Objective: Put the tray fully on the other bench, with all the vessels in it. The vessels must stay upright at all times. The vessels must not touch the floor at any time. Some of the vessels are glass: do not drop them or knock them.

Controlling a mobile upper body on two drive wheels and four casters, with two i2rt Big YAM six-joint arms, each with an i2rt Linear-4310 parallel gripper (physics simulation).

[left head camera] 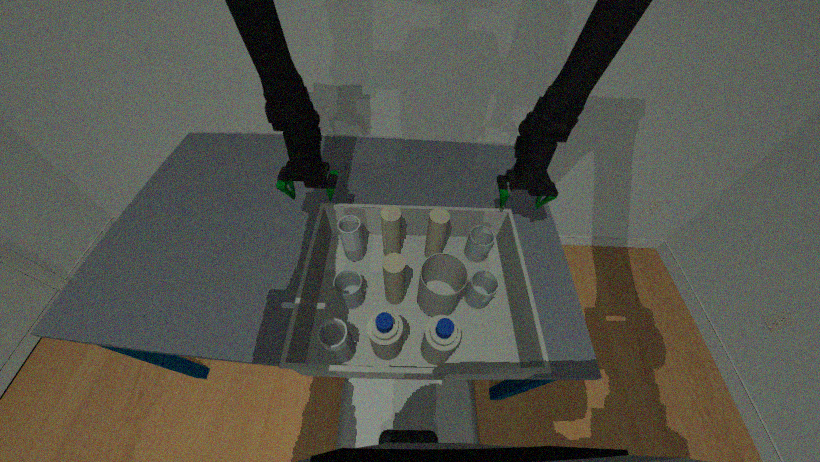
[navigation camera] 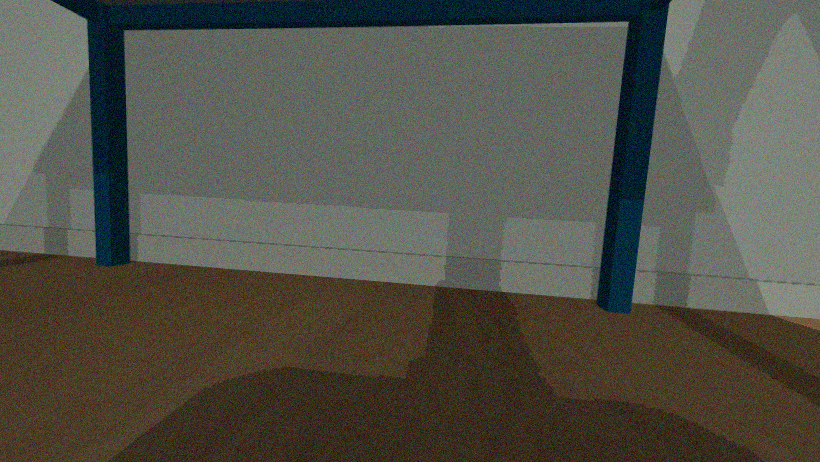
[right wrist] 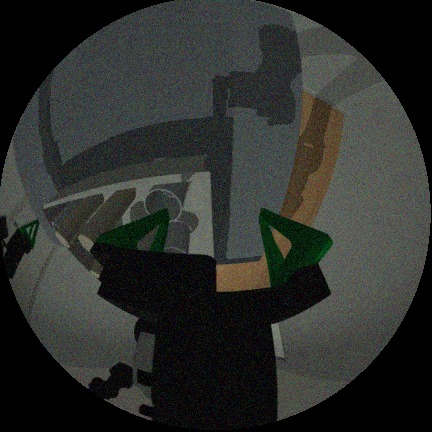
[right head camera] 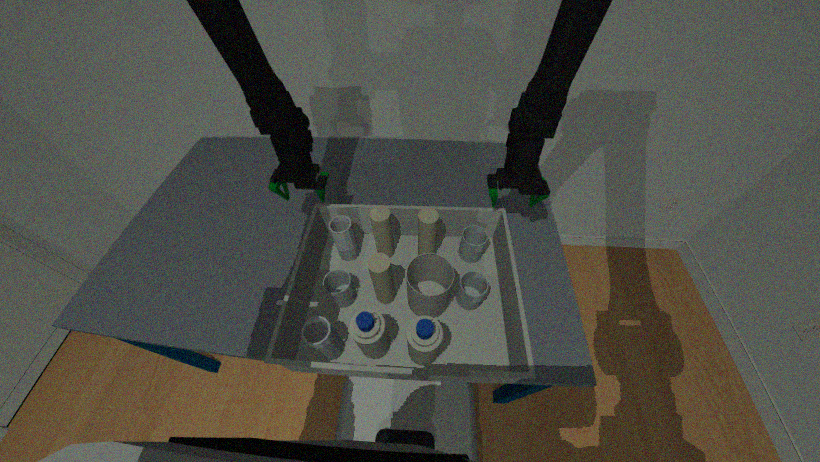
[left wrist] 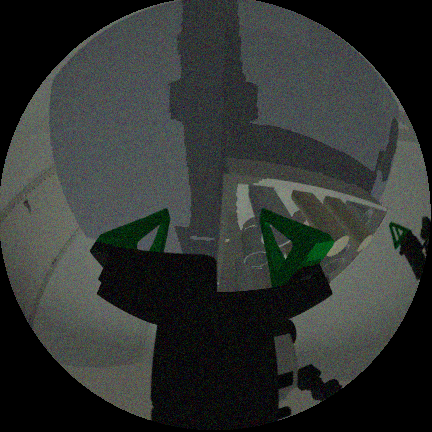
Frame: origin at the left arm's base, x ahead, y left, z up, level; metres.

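Where they show: left gripper, fingertip midpoint: (left head camera: 312,198) (right wrist: 34,221) (right head camera: 305,199) (left wrist: 214,213); right gripper, fingertip midpoint: (left head camera: 518,206) (right wrist: 213,212) (right head camera: 511,205) (left wrist: 392,224).
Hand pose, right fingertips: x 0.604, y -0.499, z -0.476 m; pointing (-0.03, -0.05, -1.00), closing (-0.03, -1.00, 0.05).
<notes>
After its pixels a point has its place.
The clear-walled tray (left head camera: 499,327) {x 0.332, y -0.447, z -0.645 m} (right head camera: 487,332) {x 0.325, y -0.439, z -0.645 m} (left wrist: 243,205) {x 0.512, y -0.012, z -0.645 m} (right wrist: 201,215) {x 0.468, y -0.471, z -0.645 m} rests on a grey bench (left head camera: 189,229) {x 0.625, y 0.517, z -0.648 m} (right head camera: 195,229) {x 0.625, y 0.520, z -0.648 m}. Upright inside stand three beige cylinders (left head camera: 391,232) {x 0.534, y -0.160, z -0.513 m} (left head camera: 437,232) {x 0.531, y -0.278, z -0.504 m} (left head camera: 394,281) {x 0.392, y -0.173, z -0.507 m}, two blue-capped bottles (left head camera: 385,338) {x 0.259, y -0.160, z -0.493 m} (left head camera: 440,344) {x 0.249, y -0.270, z -0.496 m}, a wide beaker (left head camera: 438,301) {x 0.357, y -0.275, z -0.536 m} and several smaller clear vessels. My left gripper (left head camera: 312,198) {x 0.610, y 0.052, z -0.474 m} (right head camera: 304,198) {x 0.610, y 0.052, z -0.474 m} (left wrist: 214,213) {x 0.610, y 0.052, z -0.474 m} is open and empty near the tray's far left corner. My right gripper (left head camera: 521,206) {x 0.604, y -0.499, z -0.476 m} (right head camera: 513,204) {x 0.604, y -0.499, z -0.476 m} (right wrist: 213,212) {x 0.604, y -0.499, z -0.476 m} is open and empty near its far right corner. I cannot tell a second bench.
A pale wall (left head camera: 436,68) {x 1.162, y -0.294, z -0.360 m} (navigation camera: 367,114) {x 1.168, y -0.004, z -0.924 m} stands behind the bench. Blue bench legs (navigation camera: 109,143) {x 1.095, y 0.727, z -1.052 m} (navigation camera: 625,172) {x 1.041, y -0.649, z -1.078 m} and a crossbar (navigation camera: 367,14) {x 1.077, y -0.016, z -0.710 m} show in the navigation camera. The bench extends left of the tray; its right edge is close to the tray. Wooden floor (left head camera: 172,413) {x 0.119, y 0.864, z -1.410 m} lies in front.
</notes>
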